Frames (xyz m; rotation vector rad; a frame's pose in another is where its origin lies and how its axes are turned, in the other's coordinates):
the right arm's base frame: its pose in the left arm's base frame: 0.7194 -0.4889 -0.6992 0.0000 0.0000 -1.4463
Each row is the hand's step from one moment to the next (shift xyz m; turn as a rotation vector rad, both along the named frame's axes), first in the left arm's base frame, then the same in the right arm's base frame.
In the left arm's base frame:
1: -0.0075 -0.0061 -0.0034 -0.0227 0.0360 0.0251
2: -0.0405 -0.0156 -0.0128 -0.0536 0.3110 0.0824
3: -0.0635 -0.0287 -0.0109 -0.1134 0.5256 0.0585
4: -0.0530 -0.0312 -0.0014 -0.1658 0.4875 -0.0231
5: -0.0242 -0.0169 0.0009 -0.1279 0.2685 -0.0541
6: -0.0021 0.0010 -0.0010 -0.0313 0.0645 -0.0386
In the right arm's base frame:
1: 0.0051 -0.0082 -0.0034 -0.0385 -0.0181 0.0251
2: 0.0105 -0.0421 -0.0128 -0.3152 -0.0146 0.0824
3: 0.0206 -0.0666 -0.0109 -0.5356 -0.0473 0.0585
4: 0.0244 -0.0565 -0.0014 -0.5043 -0.1040 -0.0231
5: 0.0138 -0.0261 0.0009 -0.2823 -0.0936 -0.0541
6: -0.0013 -0.0020 -0.0010 -0.0679 -0.0230 -0.0386

